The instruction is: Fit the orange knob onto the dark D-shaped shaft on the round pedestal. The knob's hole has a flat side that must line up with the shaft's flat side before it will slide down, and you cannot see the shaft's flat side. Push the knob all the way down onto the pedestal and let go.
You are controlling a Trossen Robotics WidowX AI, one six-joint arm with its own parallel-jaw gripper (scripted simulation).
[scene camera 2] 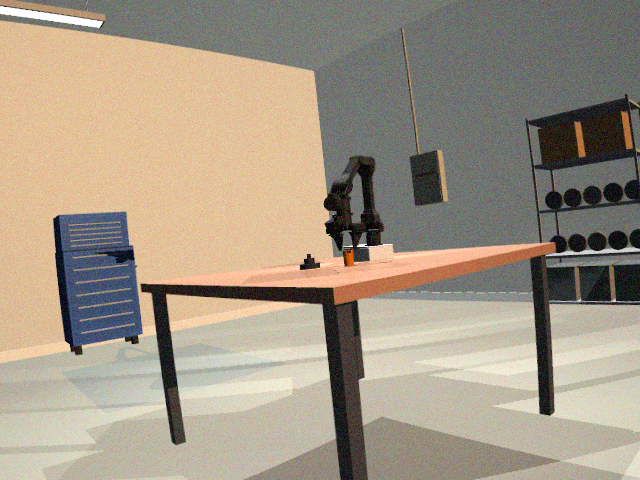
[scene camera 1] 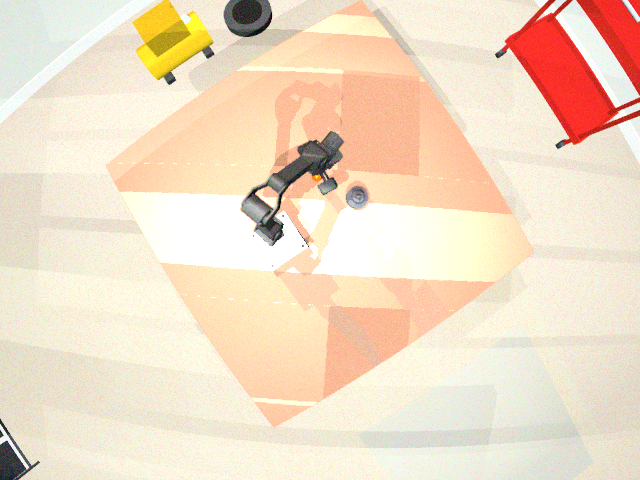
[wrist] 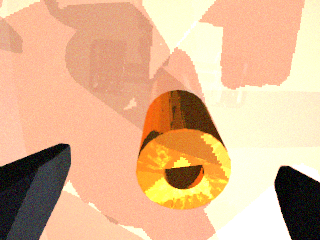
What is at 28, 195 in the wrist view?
The gripper.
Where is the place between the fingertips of the gripper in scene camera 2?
347, 250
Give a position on an orange knob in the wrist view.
183, 163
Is the gripper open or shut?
Open.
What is the gripper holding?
Nothing.
